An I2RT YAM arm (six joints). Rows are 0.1 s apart.
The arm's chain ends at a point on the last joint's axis. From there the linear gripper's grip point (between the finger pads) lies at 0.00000 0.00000 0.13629 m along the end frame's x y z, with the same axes.
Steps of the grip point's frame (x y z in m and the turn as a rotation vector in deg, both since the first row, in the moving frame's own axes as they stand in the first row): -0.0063, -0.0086, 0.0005, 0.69, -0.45, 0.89; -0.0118, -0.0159, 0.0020, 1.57, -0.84, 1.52; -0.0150, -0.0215, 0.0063, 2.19, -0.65, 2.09; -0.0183, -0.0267, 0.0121, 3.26, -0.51, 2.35; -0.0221, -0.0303, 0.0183, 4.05, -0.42, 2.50; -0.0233, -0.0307, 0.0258, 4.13, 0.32, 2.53; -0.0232, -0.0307, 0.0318, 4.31, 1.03, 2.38; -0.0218, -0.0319, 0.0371, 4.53, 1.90, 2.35; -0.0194, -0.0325, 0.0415, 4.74, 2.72, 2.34; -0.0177, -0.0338, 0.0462, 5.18, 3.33, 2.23; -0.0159, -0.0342, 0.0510, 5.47, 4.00, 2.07; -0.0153, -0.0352, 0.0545, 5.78, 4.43, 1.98
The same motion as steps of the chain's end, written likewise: -0.0052, -0.0070, 0.0005, 0.69, -0.45, 0.89; -0.0099, -0.0121, 0.0021, 1.57, -0.84, 1.52; -0.0135, -0.0163, 0.0064, 2.19, -0.65, 2.09; -0.0172, -0.0189, 0.0123, 3.26, -0.51, 2.35; -0.0213, -0.0207, 0.0186, 4.05, -0.42, 2.50; -0.0243, -0.0209, 0.0262, 4.13, 0.32, 2.53; -0.0259, -0.0205, 0.0322, 4.31, 1.03, 2.38; -0.0265, -0.0212, 0.0376, 4.53, 1.90, 2.35; -0.0261, -0.0214, 0.0421, 4.74, 2.72, 2.34; -0.0258, -0.0217, 0.0470, 5.18, 3.33, 2.23; -0.0256, -0.0214, 0.0520, 5.47, 4.00, 2.07; -0.0260, -0.0217, 0.0556, 5.78, 4.43, 1.98
